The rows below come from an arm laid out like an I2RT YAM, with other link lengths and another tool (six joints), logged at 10 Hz.
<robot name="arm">
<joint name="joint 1" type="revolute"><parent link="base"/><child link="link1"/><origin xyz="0.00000 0.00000 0.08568"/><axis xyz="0 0 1"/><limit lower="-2.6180" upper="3.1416"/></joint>
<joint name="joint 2" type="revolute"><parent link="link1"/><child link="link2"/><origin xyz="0.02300 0.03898 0.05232" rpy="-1.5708 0.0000 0.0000"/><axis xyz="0 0 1"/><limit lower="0.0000" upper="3.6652"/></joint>
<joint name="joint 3" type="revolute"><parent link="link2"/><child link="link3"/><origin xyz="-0.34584 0.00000 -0.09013" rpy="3.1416 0.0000 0.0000"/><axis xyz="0 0 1"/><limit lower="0.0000" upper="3.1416"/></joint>
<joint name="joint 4" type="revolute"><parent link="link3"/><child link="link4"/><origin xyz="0.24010 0.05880 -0.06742" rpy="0.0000 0.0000 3.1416"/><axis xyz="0 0 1"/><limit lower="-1.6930" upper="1.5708"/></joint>
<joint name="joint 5" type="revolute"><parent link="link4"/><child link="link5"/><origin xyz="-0.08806 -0.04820 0.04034" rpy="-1.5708 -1.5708 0.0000"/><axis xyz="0 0 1"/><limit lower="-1.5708" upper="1.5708"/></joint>
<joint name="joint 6" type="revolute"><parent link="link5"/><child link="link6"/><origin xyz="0.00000 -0.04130 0.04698" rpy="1.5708 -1.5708 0.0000"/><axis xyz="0 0 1"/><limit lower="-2.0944" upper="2.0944"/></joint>
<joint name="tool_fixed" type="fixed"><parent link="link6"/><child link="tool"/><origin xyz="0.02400 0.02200 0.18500" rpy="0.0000 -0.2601 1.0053"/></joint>
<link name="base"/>
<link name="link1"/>
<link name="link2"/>
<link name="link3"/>
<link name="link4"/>
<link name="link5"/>
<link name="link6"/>
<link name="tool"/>
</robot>
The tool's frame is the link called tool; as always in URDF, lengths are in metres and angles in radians.
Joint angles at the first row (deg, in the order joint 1, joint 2, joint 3, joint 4, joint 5, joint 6):
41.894 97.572 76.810 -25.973 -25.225 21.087
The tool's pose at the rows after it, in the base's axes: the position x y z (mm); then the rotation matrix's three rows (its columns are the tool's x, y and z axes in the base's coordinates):
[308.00, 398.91, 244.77], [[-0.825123, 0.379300, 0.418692], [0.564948, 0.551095, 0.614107], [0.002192, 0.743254, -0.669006]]
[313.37, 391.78, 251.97], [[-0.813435, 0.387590, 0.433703], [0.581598, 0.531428, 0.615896], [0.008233, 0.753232, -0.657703]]
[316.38, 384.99, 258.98], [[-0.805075, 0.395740, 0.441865], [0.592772, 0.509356, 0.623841], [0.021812, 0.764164, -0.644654]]
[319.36, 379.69, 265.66], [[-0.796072, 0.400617, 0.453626], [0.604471, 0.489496, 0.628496], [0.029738, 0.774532, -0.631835]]
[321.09, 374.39, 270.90], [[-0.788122, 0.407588, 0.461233], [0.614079, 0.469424, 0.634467], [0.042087, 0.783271, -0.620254]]
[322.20, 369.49, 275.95], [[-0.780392, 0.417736, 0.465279], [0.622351, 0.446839, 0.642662], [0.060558, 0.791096, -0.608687]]
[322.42, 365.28, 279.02], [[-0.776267, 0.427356, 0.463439], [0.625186, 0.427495, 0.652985], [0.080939, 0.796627, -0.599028]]
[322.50, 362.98, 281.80], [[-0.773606, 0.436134, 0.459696], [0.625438, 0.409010, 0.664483], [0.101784, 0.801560, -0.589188]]
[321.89, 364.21, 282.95], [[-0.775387, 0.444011, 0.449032], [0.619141, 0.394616, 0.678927], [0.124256, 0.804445, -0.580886]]
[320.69, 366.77, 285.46], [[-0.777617, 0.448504, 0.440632], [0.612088, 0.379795, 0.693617], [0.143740, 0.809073, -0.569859]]
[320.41, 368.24, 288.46], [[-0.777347, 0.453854, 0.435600], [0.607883, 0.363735, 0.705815], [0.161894, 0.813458, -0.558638]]
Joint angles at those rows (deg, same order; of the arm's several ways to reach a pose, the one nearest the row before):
40.847 96.591 76.435 -25.619 -25.658 21.606
39.636 95.634 76.119 -25.336 -26.081 22.008
38.394 94.599 75.441 -24.744 -27.089 22.476
37.476 93.660 74.919 -24.128 -27.595 23.002
36.548 92.741 74.100 -23.328 -28.340 23.617
35.582 91.880 73.193 -22.390 -29.368 24.463
34.631 91.265 72.218 -21.419 -30.695 25.125
33.889 90.883 71.394 -20.338 -31.993 25.877
33.525 91.017 70.798 -19.124 -33.378 26.645
33.447 91.054 70.263 -17.762 -34.484 27.549
33.254 91.010 69.757 -16.448 -35.445 28.508

